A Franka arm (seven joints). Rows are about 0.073 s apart.
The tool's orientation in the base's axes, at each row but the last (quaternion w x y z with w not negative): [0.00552 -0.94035 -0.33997 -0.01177]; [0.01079 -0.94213 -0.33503 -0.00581]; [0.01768 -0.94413 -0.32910 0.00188]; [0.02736 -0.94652 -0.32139 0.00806]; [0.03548 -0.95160 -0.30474 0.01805]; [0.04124 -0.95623 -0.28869 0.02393]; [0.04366 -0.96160 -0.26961 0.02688]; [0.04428 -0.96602 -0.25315 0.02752]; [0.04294 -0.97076 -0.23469 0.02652]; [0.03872 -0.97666 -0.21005 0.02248]
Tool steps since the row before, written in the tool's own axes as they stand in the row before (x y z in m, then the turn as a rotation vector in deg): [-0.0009 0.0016 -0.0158 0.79 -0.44 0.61]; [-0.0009 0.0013 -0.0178 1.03 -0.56 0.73]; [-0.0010 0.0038 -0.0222 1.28 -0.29 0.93]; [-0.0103 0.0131 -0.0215 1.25 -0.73 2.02]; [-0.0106 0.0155 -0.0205 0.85 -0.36 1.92]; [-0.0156 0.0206 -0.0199 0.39 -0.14 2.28]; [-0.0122 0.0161 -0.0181 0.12 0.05 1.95]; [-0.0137 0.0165 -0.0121 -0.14 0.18 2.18]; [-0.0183 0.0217 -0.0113 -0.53 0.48 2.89]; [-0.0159 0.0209 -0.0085 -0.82 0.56 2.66]
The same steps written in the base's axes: [0.0000 -0.0021 0.0158 0.34 0.85 -0.59]; [0.0001 -0.0020 0.0178 0.45 1.10 -0.70]; [0.0019 -0.0043 0.0220 0.81 1.05 -0.91]; [0.0005 -0.0176 0.0207 0.48 1.43 -1.97]; [0.0015 -0.0199 0.0194 0.38 0.89 -1.90]; [-0.0003 -0.0270 0.0182 0.09 0.48 -2.27]; [-0.0007 -0.0213 0.0168 -0.02 0.16 -1.95]; [-0.0030 -0.0219 0.0108 -0.20 -0.07 -2.18]; [-0.0056 -0.0284 0.0097 -0.46 -0.46 -2.90]; [-0.0054 -0.0261 0.0071 -0.68 -0.67 -2.67]
